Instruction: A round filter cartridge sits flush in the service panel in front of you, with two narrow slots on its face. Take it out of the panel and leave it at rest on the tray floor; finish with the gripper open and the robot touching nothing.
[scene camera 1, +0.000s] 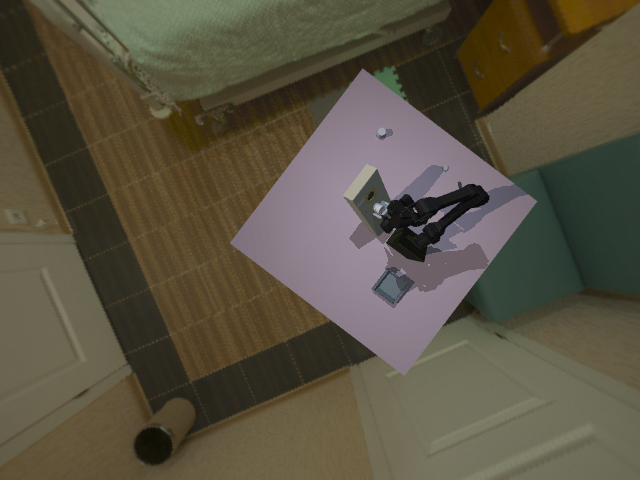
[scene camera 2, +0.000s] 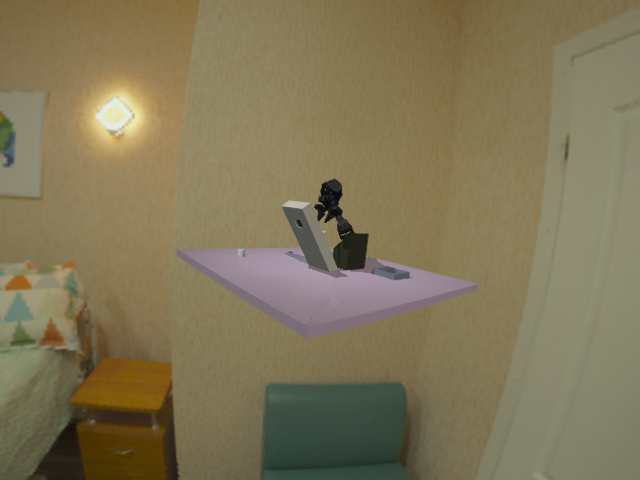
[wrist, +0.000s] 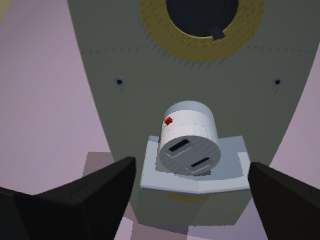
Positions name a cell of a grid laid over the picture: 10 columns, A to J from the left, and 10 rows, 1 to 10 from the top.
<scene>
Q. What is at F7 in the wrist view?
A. A round filter cartridge.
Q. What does my gripper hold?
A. Nothing.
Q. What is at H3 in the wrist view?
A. A grey service panel.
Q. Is my gripper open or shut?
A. Open.
</scene>
